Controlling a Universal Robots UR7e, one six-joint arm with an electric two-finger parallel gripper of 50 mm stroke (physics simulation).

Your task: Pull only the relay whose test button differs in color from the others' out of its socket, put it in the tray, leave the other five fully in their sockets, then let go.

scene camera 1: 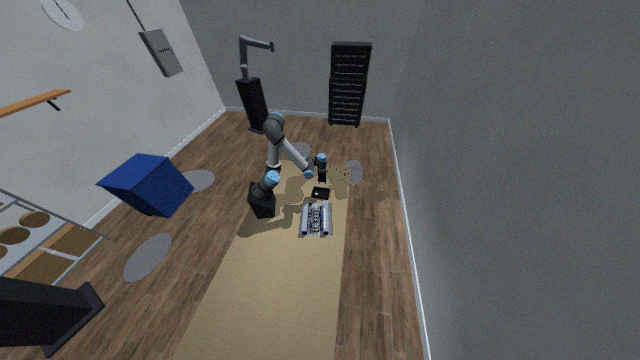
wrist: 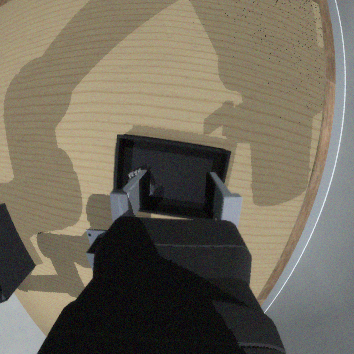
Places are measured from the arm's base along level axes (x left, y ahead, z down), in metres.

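Pixels of known places: gripper, between the fingertips: (scene camera 1: 322, 183) (wrist: 177, 182); arm's base, origin of its link: (scene camera 1: 260, 191).
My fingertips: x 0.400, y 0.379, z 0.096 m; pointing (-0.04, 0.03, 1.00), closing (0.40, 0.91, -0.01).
For each thing: its top centre in the pictures, then the offset to it from my fingertips. "spot": a spot on its surface instead.
- black tray, centre of its top: (wrist: 167, 180) (scene camera 1: 320, 191) dx -0.032, dy -0.001, dz +0.095 m
- relay, centre of its top: (wrist: 138, 185) dx -0.062, dy -0.038, dz +0.107 m
- socket panel, a spot on its surface: (scene camera 1: 328, 218) spot: dx -0.239, dy +0.187, dz +0.128 m
My gripper (scene camera 1: 322, 182) (wrist: 177, 182) is open, with its fingers wide apart and nothing between them, above the black tray (scene camera 1: 327, 190) (wrist: 227, 162). In the wrist view a small part of the relay (wrist: 134, 173), its pale metal pins, shows at the left inside the tray, beside the left finger. The rest of it is hidden or too dark to tell, and its test button does not show. The socket panel (scene camera 1: 328, 218) with the row of relays stands in front of the tray in the scene view. The relays there are too small to tell their buttons apart or how fully they sit.
The robot's dark base (scene camera 1: 262, 202) stands left of the panel. In the wrist view a corner of the panel (wrist: 91, 233) shows at the lower left, partly hidden by the gripper body. A tall black cabinet (scene camera 1: 348, 79) stands at the back wall. A blue box (scene camera 1: 140, 182) is at the left.
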